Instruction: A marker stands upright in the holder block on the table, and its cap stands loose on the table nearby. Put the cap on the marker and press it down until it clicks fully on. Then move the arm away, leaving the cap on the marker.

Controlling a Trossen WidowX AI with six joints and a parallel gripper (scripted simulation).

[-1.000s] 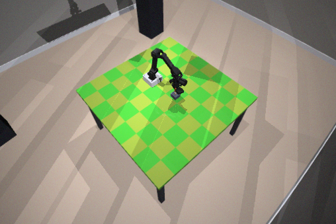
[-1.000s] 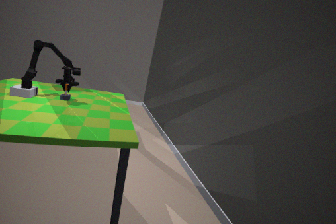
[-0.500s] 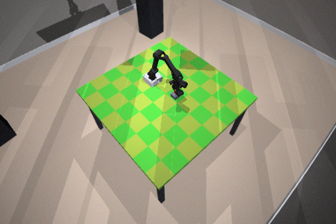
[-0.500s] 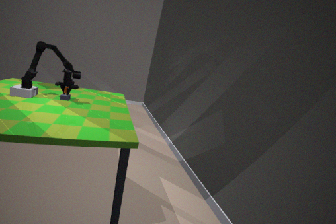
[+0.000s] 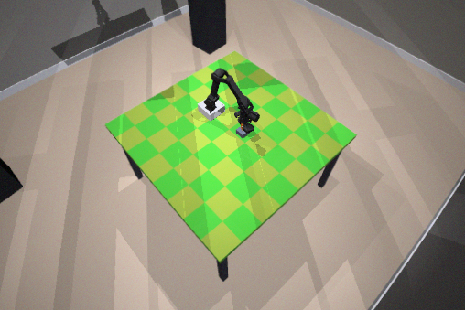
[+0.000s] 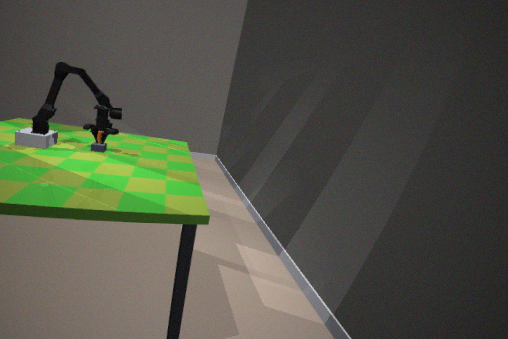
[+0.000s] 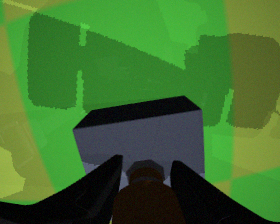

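My gripper tip is 5 cm below the orange cap and 1 cm to the left of it. Round my gripper tip: holder block 2 cm below, 1 cm to the right.
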